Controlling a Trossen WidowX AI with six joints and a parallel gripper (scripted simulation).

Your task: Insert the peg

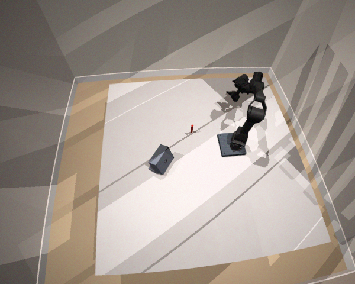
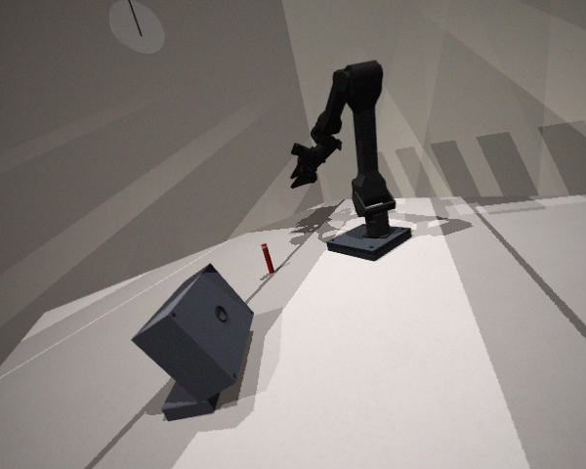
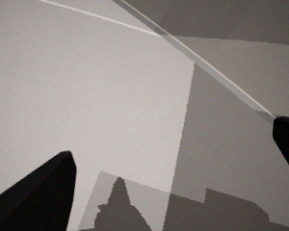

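Right now my gripper tip is 310 mm short of the red peg, 160 mm to the right of it and 130 mm above it. The rest, counted from my gripper tip: sloped panel (560 mm ahead, 330 mm to the left, 110 mm below).
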